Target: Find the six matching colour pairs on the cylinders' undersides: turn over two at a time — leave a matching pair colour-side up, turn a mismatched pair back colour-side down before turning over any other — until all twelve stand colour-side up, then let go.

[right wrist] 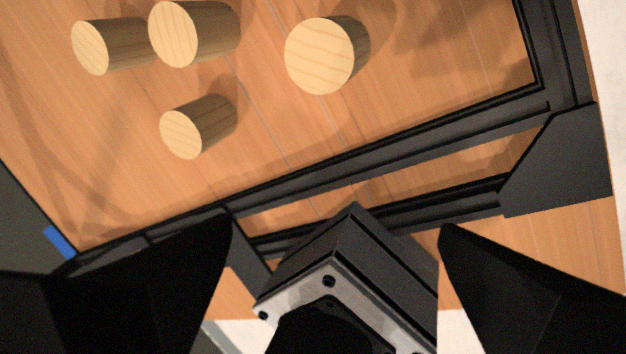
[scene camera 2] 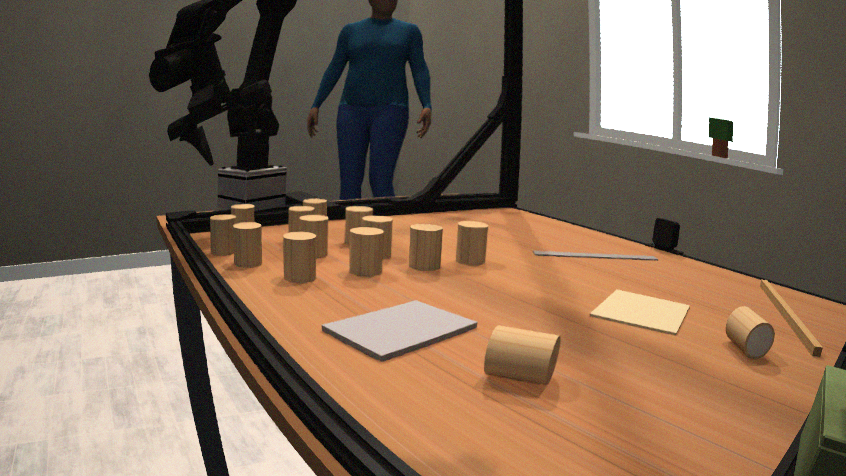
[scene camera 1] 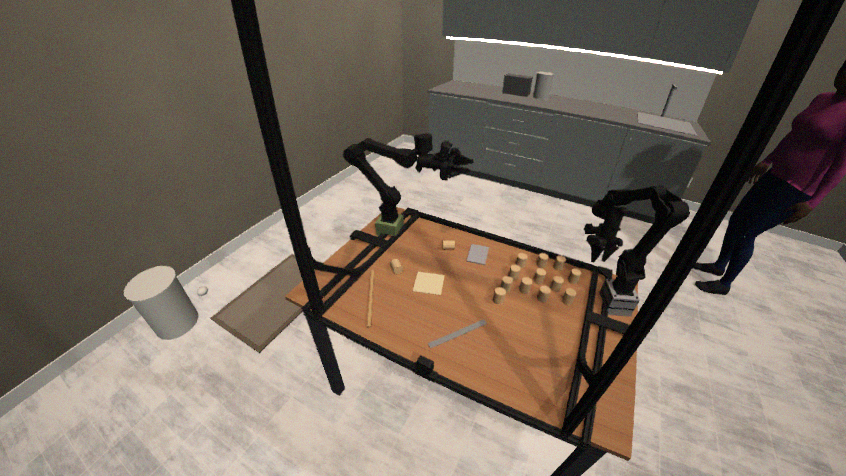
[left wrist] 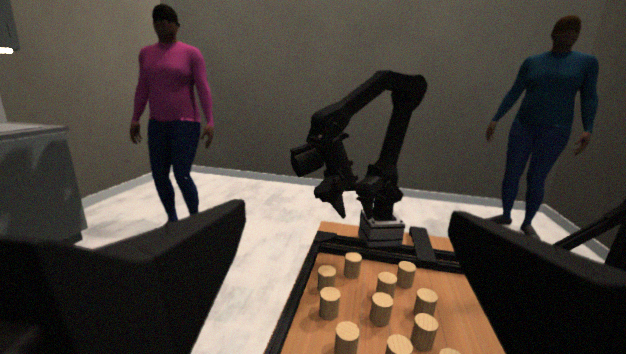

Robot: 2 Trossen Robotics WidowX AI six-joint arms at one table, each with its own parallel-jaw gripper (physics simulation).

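Places are measured from the left arm's base along level axes (x ahead, y left, z up), in metres.
Where they show: left gripper, fingertip midpoint: (scene camera 1: pixel 471 165) (left wrist: pixel 347 216); right gripper, fingertip midpoint: (right wrist: pixel 337 229) (scene camera 2: pixel 232 156) (scene camera 1: pixel 597 261) (left wrist: pixel 356 218); left arm's base, origin of the base link: (scene camera 1: pixel 389 218); right arm's base, origin of the base link: (right wrist: pixel 334 334) (scene camera 2: pixel 251 168) (scene camera 1: pixel 622 288) (left wrist: pixel 382 215).
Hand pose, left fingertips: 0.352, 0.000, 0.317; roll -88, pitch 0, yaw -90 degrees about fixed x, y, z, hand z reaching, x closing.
Each offset is from my left fingertips to the centre of the thing, as dx, dy, dz. "spot": to the spot under its first point.
Several light wooden cylinders stand upright in loose rows at the right of the table, among them a front-left one {+0.195, -0.277, -0.365} (scene camera 1: pixel 499 295) (scene camera 2: pixel 472 243) and a back-corner one {+0.259, -0.049, -0.365} (scene camera 1: pixel 521 259) (scene camera 2: pixel 299 256). The tops that show are plain wood; no colour shows on them, and their undersides are hidden. My left gripper (scene camera 1: pixel 466 166) is open and empty, high above the table's back left. My right gripper (scene camera 1: pixel 603 251) (scene camera 2: pixel 190 145) (right wrist: pixel 337 229) is open and empty, raised beside its own base, behind the cylinders. In the right wrist view a standing cylinder {+0.478, -0.079, -0.365} (right wrist: pixel 319 56) shows its plain top.
Two wooden cylinders lie on their sides: one {-0.060, -0.036, -0.370} (scene camera 1: pixel 448 244) (scene camera 2: pixel 521 355) near a grey tile {+0.074, -0.036, -0.387} (scene camera 1: pixel 478 253) (scene camera 2: pixel 399 328), another {-0.226, -0.239, -0.370} (scene camera 1: pixel 396 266) (scene camera 2: pixel 748 332), grey-ended, near a wooden stick {-0.261, -0.410, -0.385} (scene camera 1: pixel 370 298) (scene camera 2: pixel 790 317). A yellow square {spot: -0.081, -0.269, -0.387} (scene camera 1: pixel 428 282) (scene camera 2: pixel 640 311) and grey strip {+0.086, -0.468, -0.389} (scene camera 1: pixel 457 333) (scene camera 2: pixel 594 255) lie flat. Black rails edge the table.
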